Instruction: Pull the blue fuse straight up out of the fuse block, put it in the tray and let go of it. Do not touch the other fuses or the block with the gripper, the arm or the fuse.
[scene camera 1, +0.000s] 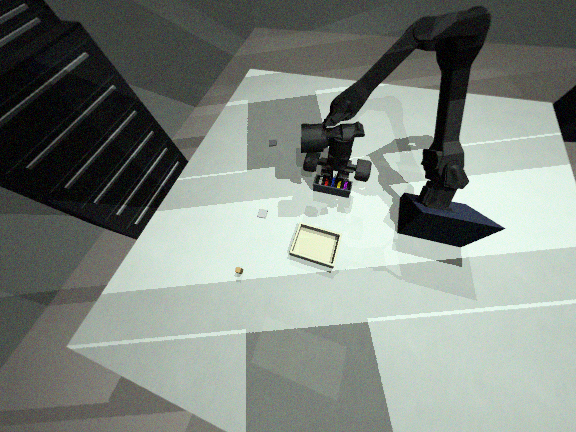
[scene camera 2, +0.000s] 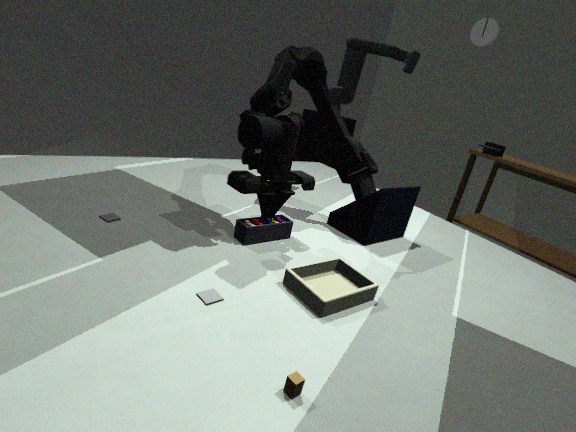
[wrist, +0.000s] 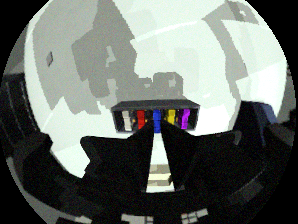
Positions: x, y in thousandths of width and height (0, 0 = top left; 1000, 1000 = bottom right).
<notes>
In view: my gripper (scene camera 2: 463, 508).
My gripper shows as well in scene camera 1 (scene camera 1: 579, 422) and in the wrist view (wrist: 525, 547).
</notes>
